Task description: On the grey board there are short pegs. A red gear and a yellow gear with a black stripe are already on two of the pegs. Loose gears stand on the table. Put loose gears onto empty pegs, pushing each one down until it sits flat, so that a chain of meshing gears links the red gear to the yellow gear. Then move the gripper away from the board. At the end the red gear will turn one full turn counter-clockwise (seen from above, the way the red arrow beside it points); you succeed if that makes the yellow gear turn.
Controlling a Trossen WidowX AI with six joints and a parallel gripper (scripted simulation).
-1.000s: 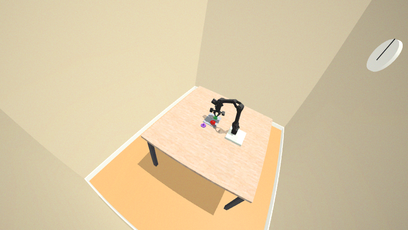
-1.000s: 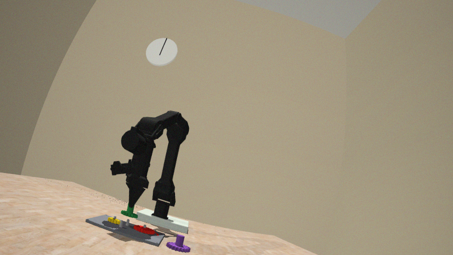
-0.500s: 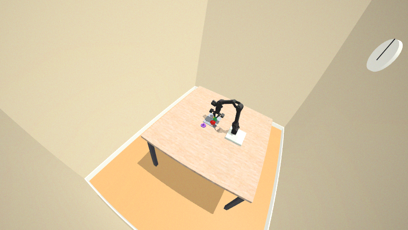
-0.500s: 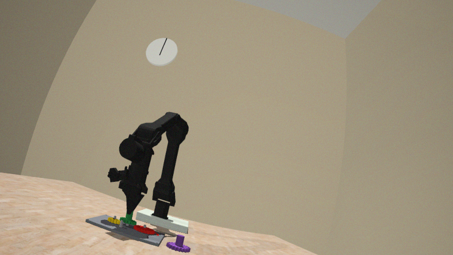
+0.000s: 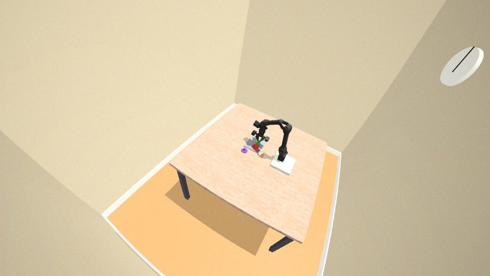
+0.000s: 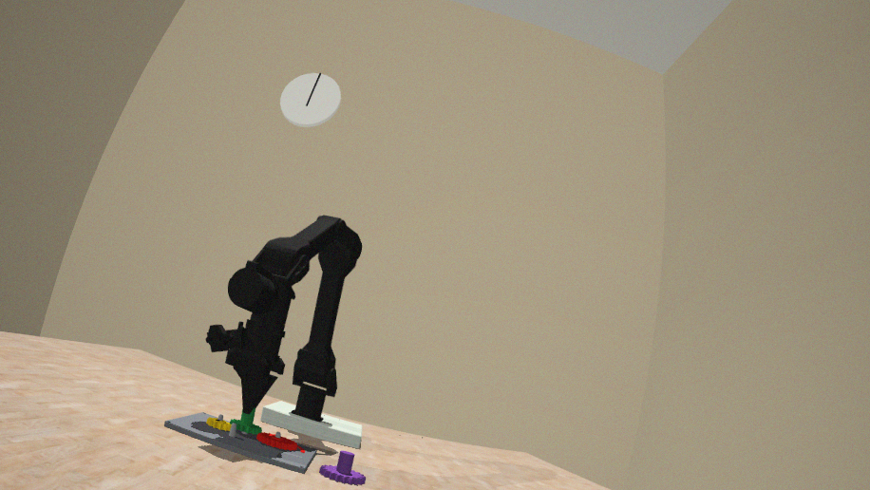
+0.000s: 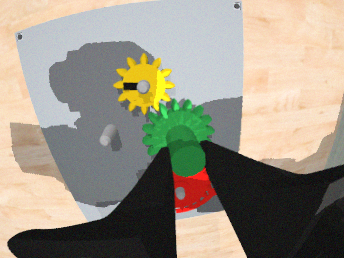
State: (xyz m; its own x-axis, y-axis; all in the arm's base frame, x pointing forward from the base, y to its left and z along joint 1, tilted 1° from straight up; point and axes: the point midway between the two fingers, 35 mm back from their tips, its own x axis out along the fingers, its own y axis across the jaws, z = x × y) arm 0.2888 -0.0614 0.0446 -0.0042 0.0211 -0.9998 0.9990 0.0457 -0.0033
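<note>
Right now my gripper tip is 10 mm above the green gear. Also, from my gripper tip: purple gear 70 mm ahead, 170 mm to the left, 30 mm below; red gear 60 mm to the left, 30 mm below; yellow gear 20 mm ahead, 40 mm to the right, 30 mm below.
</note>
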